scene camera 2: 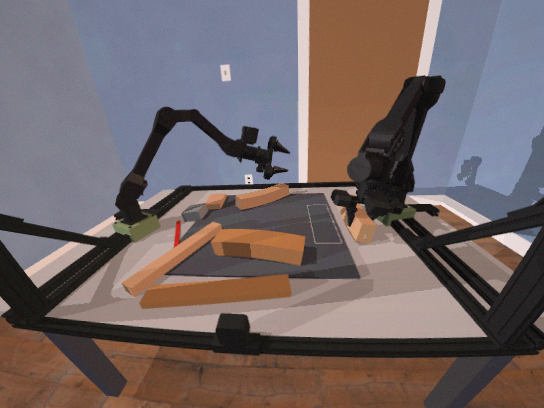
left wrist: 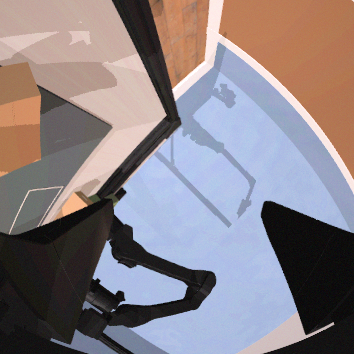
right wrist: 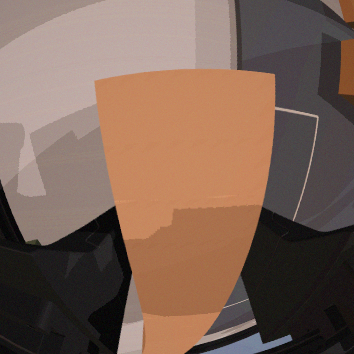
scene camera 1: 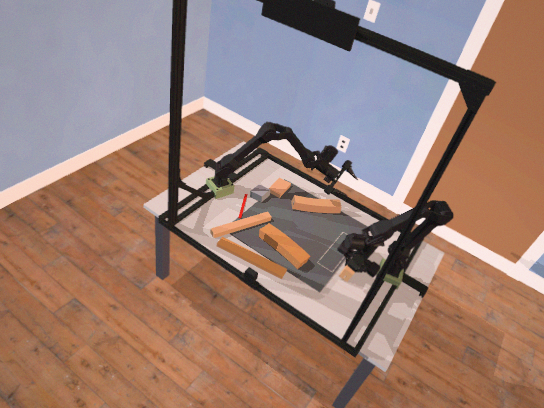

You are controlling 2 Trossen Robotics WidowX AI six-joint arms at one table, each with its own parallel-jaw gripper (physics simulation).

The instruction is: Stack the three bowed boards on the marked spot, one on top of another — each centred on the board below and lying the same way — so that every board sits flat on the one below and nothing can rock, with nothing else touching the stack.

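Seen in the pictures: left gripper, fingertip midpoint: (scene camera 2: 289, 161) (left wrist: 189, 208) (scene camera 1: 352, 187); right gripper, fingertip midpoint: (scene camera 2: 356, 227) (right wrist: 180, 199); left arm's base, link origin: (scene camera 2: 134, 219) (scene camera 1: 220, 182); right arm's base, link origin: (scene camera 1: 391, 270).
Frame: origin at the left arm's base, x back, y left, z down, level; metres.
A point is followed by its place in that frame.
Observation:
One bowed board (scene camera 1: 284, 246) {x -0.479, y 0.025, z -0.008 m} (scene camera 2: 260, 245) {x -0.479, y 0.016, z -0.006 m} (left wrist: 20, 120) lies on the dark mat. Another bowed board (scene camera 1: 316, 204) {x -0.332, y 0.335, z -0.001 m} (scene camera 2: 262, 196) {x -0.331, y 0.323, z 0.008 m} lies towards the back of the mat. My right gripper (scene camera 2: 357, 215) (right wrist: 180, 199) {x -0.692, y 0.226, z 0.024 m} is shut on an orange board (scene camera 1: 346, 273) {x -0.715, y 0.173, z -0.001 m} (scene camera 2: 362, 229) {x -0.705, y 0.168, z -0.005 m} (left wrist: 73, 204) {x -0.632, y 0.376, z 0.027 m} (right wrist: 190, 145) {x -0.714, y 0.192, z -0.018 m}, low beside the mat's right edge in scene camera 2; its bow is hard to make out, and whether it touches the table is unclear. The marked rectangle (scene camera 1: 330, 247) (scene camera 2: 328, 243) (left wrist: 46, 188) (right wrist: 297, 112) bears no board. My left gripper (scene camera 1: 342, 184) {x -0.392, y 0.483, z -0.100 m} (scene camera 2: 288, 161) {x -0.392, y 0.483, z -0.100 m} (left wrist: 189, 208) {x -0.392, y 0.483, z -0.100 m} is open and empty, high above the back of the table.
Two long, straighter boards lie near the front: one (scene camera 1: 241, 224) {x -0.269, y -0.051, z 0.019 m} (scene camera 2: 172, 258) {x -0.274, y -0.079, z 0.020 m} slants partly over the mat (scene camera 1: 320, 284) {x -0.683, y 0.071, z 0.045 m} (scene camera 2: 345, 272) {x -0.677, y 0.048, z 0.044 m}, one (scene camera 1: 251, 257) {x -0.439, y -0.109, z 0.033 m} (scene camera 2: 217, 291) {x -0.439, y -0.110, z 0.032 m} is off it. A short orange block (scene camera 1: 280, 187) {x -0.135, y 0.271, z 0.024 m} (scene camera 2: 216, 201) {x -0.148, y 0.254, z 0.024 m}, grey block (scene camera 1: 260, 193) {x -0.143, y 0.139, z 0.009 m} (scene camera 2: 194, 213) {x -0.151, y 0.126, z 0.015 m} and red strip (scene camera 1: 243, 206) {x -0.158, y 0.036, z 0.041 m} (scene camera 2: 177, 234) {x -0.166, y 0.027, z 0.040 m} lie left.

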